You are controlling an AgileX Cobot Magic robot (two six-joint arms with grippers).
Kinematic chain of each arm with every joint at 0, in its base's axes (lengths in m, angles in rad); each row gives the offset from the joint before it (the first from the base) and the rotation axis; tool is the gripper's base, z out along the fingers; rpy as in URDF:
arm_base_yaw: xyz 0 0 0.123 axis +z
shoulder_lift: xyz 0 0 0 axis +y
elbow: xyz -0.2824 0 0.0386 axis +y
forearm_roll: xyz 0.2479 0 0.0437 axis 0.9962 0 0.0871
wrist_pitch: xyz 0 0 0 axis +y
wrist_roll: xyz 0.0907 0 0.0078 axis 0.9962 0 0.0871
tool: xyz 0 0 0 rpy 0 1.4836 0
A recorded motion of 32 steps. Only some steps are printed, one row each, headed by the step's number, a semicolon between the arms.
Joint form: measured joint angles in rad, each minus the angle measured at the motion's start. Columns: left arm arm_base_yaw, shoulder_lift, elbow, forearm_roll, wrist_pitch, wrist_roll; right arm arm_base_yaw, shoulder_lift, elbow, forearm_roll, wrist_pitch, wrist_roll.
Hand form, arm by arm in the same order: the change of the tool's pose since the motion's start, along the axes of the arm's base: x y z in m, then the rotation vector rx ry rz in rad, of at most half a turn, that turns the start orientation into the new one. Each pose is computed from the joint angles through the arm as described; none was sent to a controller.
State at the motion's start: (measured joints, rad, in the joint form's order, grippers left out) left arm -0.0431 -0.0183 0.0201 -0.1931 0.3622 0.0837; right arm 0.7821 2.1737 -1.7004 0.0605 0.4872 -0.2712
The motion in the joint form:
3: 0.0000 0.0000 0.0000 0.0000 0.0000 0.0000; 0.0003 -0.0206 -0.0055 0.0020 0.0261 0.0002
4: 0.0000 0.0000 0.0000 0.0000 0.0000 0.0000; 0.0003 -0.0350 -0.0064 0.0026 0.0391 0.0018
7: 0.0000 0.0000 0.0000 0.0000 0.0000 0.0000; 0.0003 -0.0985 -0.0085 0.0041 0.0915 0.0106
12: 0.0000 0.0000 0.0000 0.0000 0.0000 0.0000; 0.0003 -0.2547 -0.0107 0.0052 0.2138 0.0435
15: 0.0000 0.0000 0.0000 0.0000 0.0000 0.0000; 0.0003 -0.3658 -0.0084 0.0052 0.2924 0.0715
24: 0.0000 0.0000 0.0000 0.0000 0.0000 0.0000; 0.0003 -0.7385 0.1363 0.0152 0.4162 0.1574
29: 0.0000 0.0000 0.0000 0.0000 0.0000 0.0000; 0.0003 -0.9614 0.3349 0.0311 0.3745 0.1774
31: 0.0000 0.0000 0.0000 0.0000 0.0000 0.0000; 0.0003 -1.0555 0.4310 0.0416 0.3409 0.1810
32: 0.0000 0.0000 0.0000 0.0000 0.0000 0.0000; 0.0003 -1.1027 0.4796 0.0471 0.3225 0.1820
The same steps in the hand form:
3: 0.0000 0.0000 0.0000 0.0000 0.0000 0.0000; -0.0020 -0.0015 0.0102 0.0019 0.0018 0.0009
4: 0.0000 0.0000 0.0000 0.0000 0.0000 0.0000; -0.0035 -0.0028 0.0168 0.0048 0.0015 0.0002
7: 0.0000 0.0000 0.0000 0.0000 0.0000 0.0000; -0.0105 -0.0093 0.0449 0.0198 -0.0020 -0.0037
12: 0.0000 0.0000 0.0000 0.0000 0.0000 0.0000; -0.0327 -0.0305 0.1104 0.0620 -0.0096 -0.0205
15: 0.0000 0.0000 0.0000 0.0000 0.0000 0.0000; -0.0524 -0.0496 0.1528 0.0965 -0.0165 -0.0355
24: 0.0000 0.0000 0.0000 0.0000 0.0000 0.0000; -0.1300 -0.1250 0.2357 0.2183 -0.0363 -0.0836
29: 0.0000 0.0000 0.0000 0.0000 0.0000 0.0000; -0.1741 -0.1676 0.2394 0.2873 -0.0579 -0.0943
31: 0.0000 0.0000 0.0000 0.0000 0.0000 0.0000; -0.1915 -0.1842 0.2342 0.3197 -0.0690 -0.0962
32: 0.0000 0.0000 0.0000 0.0000 0.0000 0.0000; -0.2000 -0.1923 0.2307 0.3366 -0.0756 -0.0968

